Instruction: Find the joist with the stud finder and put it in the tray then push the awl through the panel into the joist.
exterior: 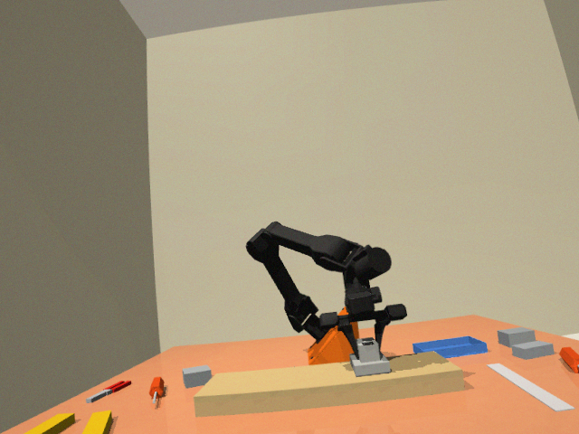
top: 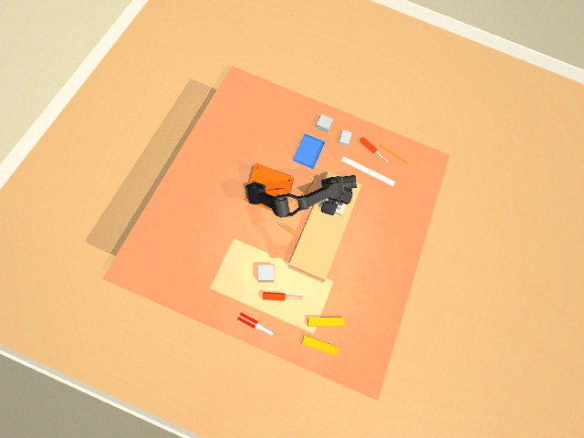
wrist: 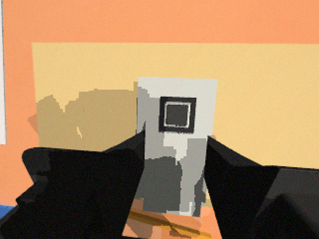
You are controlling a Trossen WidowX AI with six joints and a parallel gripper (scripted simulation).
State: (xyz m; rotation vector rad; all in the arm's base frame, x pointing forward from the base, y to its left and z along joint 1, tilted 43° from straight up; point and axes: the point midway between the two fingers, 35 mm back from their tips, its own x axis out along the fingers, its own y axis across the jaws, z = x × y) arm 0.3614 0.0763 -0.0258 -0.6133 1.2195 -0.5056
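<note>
Right now my gripper tip is 25 cm to the right of the blue tray, 21 cm past it and 5 cm above it. Round my gripper tip: awl: 19 cm behind, 18 cm to the right, 6 cm below; then grey stud finder: 2 cm above, 1 cm ahead; then square indicator: 3 cm above, 2 cm ahead.
</note>
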